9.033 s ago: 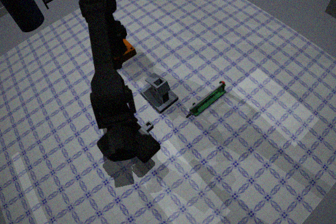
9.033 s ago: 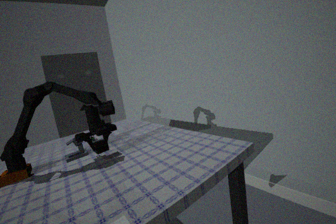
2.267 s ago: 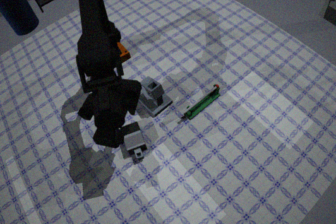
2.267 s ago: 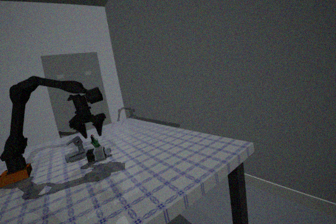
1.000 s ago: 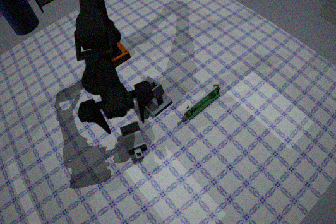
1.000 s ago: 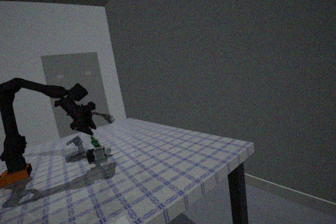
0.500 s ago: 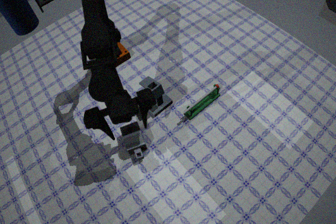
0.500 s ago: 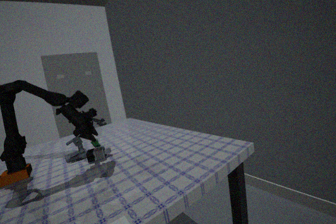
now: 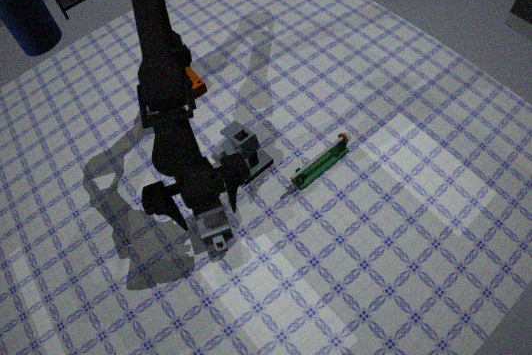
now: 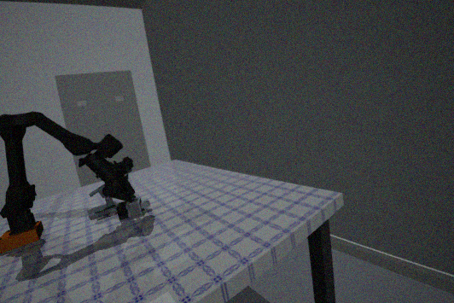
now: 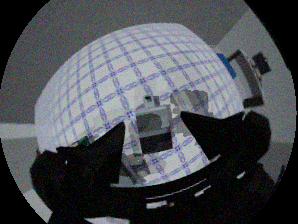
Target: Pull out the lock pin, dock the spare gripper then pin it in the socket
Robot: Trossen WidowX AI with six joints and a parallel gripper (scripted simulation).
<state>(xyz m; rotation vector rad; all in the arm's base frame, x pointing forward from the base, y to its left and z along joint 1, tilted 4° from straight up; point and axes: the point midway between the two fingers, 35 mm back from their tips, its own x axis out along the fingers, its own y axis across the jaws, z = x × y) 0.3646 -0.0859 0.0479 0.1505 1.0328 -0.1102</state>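
The dark spare gripper is 1 cm behind my gripper tip and 4 cm below it. From my gripper tip the other things lie so: green cradle (2 cm behind, 26 cm to the left, 4 cm below); socket (11 cm behind, 13 cm to the left, 1 cm below).
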